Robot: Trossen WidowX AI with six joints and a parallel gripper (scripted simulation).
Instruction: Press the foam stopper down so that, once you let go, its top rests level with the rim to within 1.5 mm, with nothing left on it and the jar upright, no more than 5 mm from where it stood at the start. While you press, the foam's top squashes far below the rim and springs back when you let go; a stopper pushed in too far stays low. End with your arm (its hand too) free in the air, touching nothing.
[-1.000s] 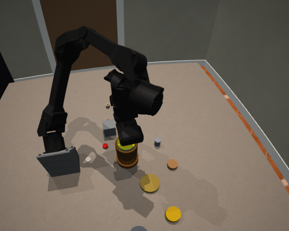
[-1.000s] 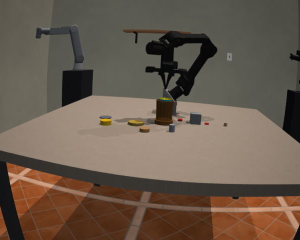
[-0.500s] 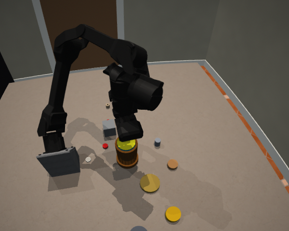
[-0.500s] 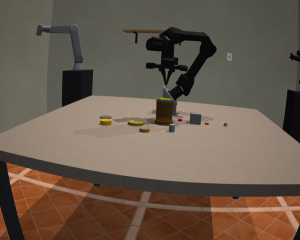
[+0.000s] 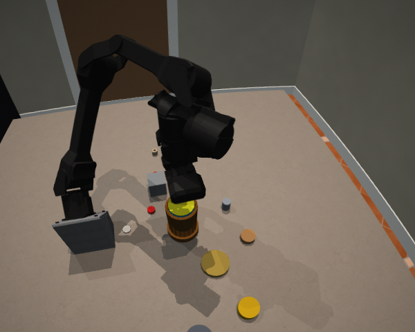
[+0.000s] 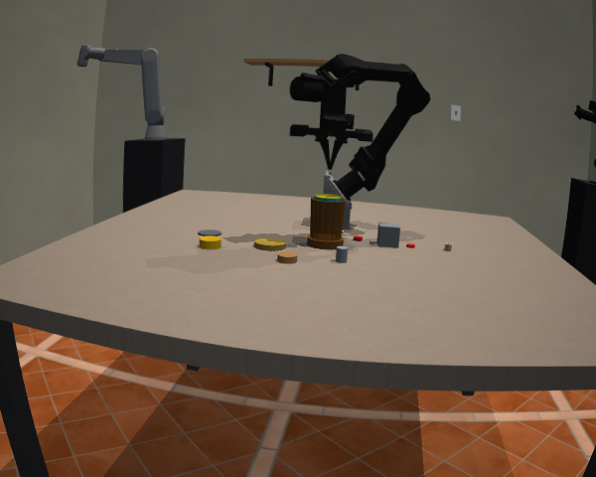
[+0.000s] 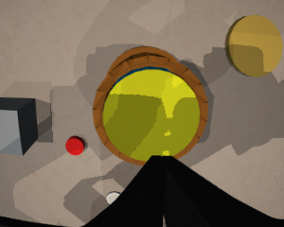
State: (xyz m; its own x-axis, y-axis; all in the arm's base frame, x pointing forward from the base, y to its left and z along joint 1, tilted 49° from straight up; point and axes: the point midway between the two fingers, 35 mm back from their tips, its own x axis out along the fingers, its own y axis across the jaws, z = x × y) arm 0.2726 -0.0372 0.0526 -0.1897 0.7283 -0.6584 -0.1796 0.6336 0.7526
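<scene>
The foam stopper lies 110 mm below my hand. Round my hand: small grey cylinder (130 mm ahead, 60 mm to the left, 200 mm below); olive disc (70 mm ahead, 110 mm to the right, 200 mm below); red button (90 mm behind, 60 mm to the left, 210 mm below).
</scene>
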